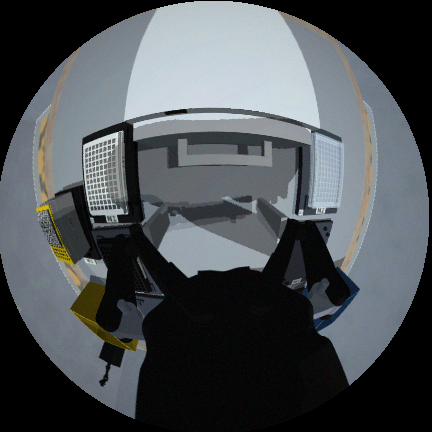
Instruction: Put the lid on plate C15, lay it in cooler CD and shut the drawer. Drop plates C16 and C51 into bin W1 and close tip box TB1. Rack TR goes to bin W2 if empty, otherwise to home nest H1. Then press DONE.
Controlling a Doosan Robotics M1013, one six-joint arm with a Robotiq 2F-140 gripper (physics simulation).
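Places are measured from the arm's base along level axes (x ahead, y left, z up), in centimetres.
Pixels of known places: gripper, fingertip midpoint: (212, 210).
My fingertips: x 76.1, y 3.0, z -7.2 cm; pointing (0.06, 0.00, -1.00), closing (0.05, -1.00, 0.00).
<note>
Ahead of a thing's pixels: the offset from my fingertips to its top centre. "spot": to the spot under its first point.
My gripper (212, 210) is open and empty, its fingers wide apart in front of the cooler (220, 65). The cooler's grey drawer front @[dx +10.4, dy -1.5, dz +5.3 cm] (220, 138) lies close against its body, with a bar handle @[spot: dx +6.6, dy -1.3, dz +2.7 cm] (225, 160) beyond the fingertips. A white gridded plate @[dx +6.3, dy +17.4, dz +0.8 cm] (102, 172) sits on nest N1 at left. A pale gridded plate @[dx +7.0, dy -20.5, dz +1.0 cm] (327, 170) sits on nest N2 at right. Their codes are unreadable. A yellow-topped grey rack @[dx -1.7, dy +31.1, dz +6.8 cm] (72, 227), with grey tips in part of its grid, stands at far left. A yellow bin @[dx -30.0, dy +30.6, dz +10.2 cm] (90, 306) shows at lower left, a blue bin @[spot: dx -19.8, dy -34.0, dz +9.9 cm] (348, 296) at lower right.
Dark nests lie beside both fingers, partly hidden by the gripper arms; a nest at right (325, 228) shows a corner. A black device (112, 353) with a thin jointed part stands below the yellow bin. Shadows cross the table before the cooler. The gripper body hides the lower middle.
</note>
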